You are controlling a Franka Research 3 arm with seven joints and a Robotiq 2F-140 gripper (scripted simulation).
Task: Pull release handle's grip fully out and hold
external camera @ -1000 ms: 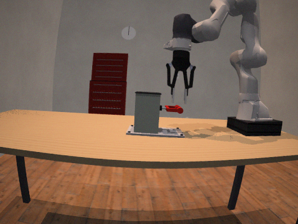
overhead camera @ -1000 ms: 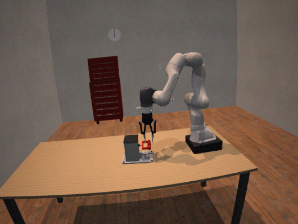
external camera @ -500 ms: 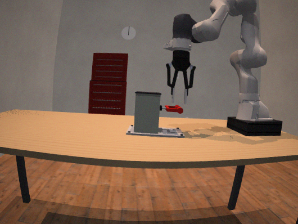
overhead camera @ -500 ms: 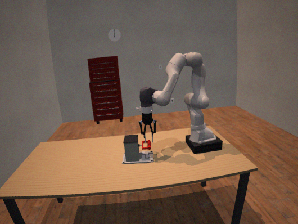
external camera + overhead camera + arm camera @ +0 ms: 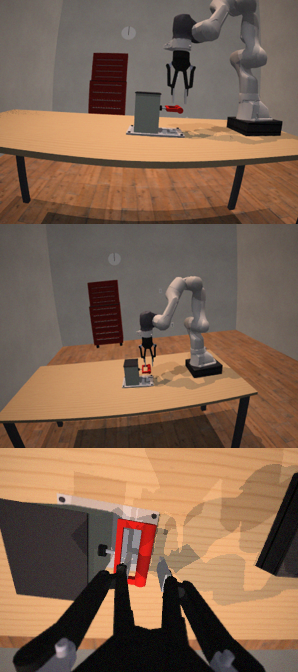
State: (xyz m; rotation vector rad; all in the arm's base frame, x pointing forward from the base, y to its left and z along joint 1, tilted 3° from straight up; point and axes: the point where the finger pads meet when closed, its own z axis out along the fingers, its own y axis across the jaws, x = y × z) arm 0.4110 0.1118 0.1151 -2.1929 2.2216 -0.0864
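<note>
Now: the base plate 16 cm below my hand and 10 cm ahead of it.
</note>
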